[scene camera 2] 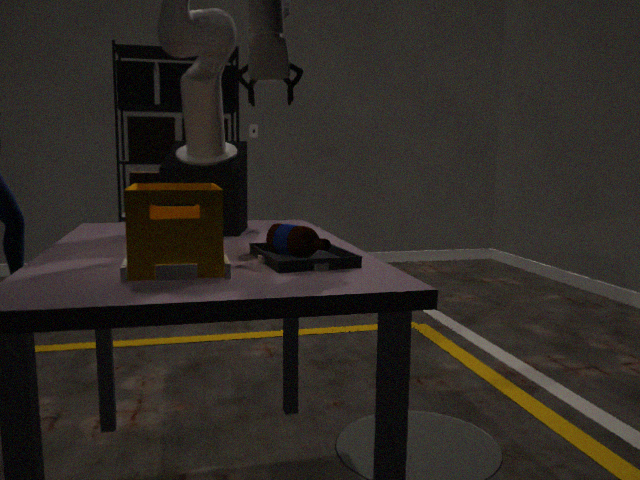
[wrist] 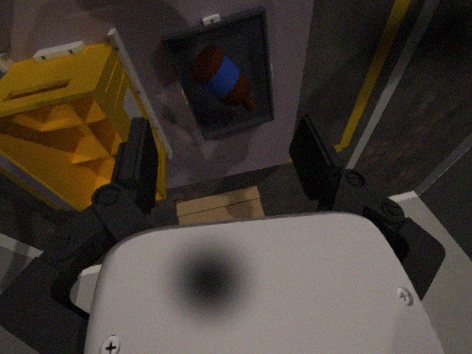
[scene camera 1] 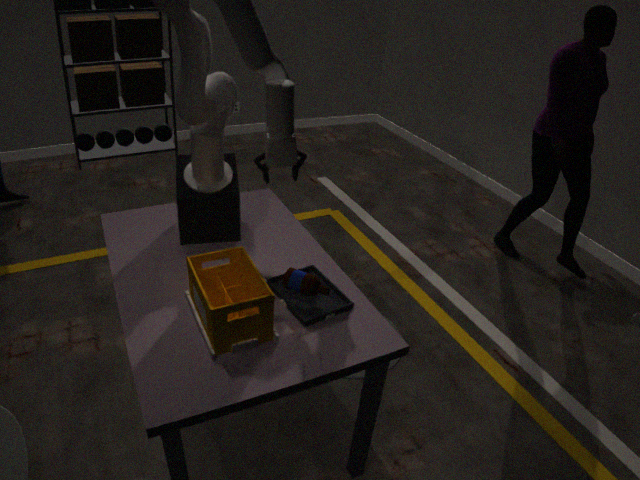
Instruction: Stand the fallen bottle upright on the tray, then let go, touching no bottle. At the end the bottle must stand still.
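A brown bottle with a blue label (scene camera 1: 305, 282) (scene camera 2: 293, 240) (wrist: 222, 77) lies on its side on the dark tray (scene camera 1: 310, 318) (scene camera 2: 320, 266) (wrist: 239, 125). In the scene camera 2 view its neck points right, toward the tray's right side. My gripper (scene camera 1: 280, 180) (scene camera 2: 270, 102) (wrist: 227, 134) is open and empty. It hangs high above the table level, behind the tray as scene camera 1 sees it, well apart from the bottle. The fingers point down.
A yellow crate (scene camera 1: 242, 326) (scene camera 2: 175, 237) (wrist: 107, 95) with dividers stands left of the tray on the table (scene camera 1: 310, 361) (scene camera 2: 330, 289) (wrist: 200, 172). The robot's dark pedestal (scene camera 1: 209, 217) (scene camera 2: 235, 191) stands at the table's back. A person (scene camera 1: 571, 113) is on the floor at the right.
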